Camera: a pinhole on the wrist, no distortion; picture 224 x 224 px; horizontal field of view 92.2 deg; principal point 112.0 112.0 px. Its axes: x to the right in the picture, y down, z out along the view. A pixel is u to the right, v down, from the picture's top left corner.
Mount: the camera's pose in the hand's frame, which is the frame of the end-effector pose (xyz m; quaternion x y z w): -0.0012 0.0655 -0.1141 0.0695 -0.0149 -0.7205 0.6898
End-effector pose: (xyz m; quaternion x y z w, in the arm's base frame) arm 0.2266 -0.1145 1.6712 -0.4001 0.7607 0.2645 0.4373
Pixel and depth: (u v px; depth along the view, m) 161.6 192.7 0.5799
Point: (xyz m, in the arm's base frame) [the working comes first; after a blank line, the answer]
In the camera's frame: 0.2669 0.4342 0.5799

0.5669 -0.0205 1.1172
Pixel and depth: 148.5 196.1 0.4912
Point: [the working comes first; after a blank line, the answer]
In the camera's frame: 0.1663 0.3833 0.4912

0.4470 -0.0126 1.1954
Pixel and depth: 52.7 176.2 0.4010
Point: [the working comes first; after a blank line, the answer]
In the camera's frame: -0.2206 0.2389 0.4010

0.1124 0.1904 1.3554
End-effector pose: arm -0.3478 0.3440 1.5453 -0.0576 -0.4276 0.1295 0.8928
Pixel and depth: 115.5 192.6 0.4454
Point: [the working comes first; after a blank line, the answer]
In the camera's frame: 0.0145 0.3331 0.4454

-0.4669 0.4201 1.9796
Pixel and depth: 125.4 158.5 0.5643
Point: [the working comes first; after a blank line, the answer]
In the camera's frame: 0.0702 0.2435 0.5643

-0.5993 0.3321 1.9780
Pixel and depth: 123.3 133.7 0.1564
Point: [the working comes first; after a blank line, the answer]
In the camera's frame: 0.0164 0.0315 0.1564

-0.3816 0.3812 1.5725
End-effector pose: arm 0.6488 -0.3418 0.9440 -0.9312 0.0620 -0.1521 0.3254
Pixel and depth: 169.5 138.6 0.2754
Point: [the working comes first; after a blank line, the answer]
In the camera's frame: 0.1469 0.0680 0.2754

0.7264 -0.1751 0.9011
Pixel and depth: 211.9 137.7 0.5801
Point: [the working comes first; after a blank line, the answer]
In the camera's frame: 0.5377 0.1383 0.5801

0.8404 0.3089 0.9581
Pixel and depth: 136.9 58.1 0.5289
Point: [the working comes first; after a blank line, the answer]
In the camera's frame: 0.1222 -0.2645 0.5289

0.4553 0.0106 0.6416
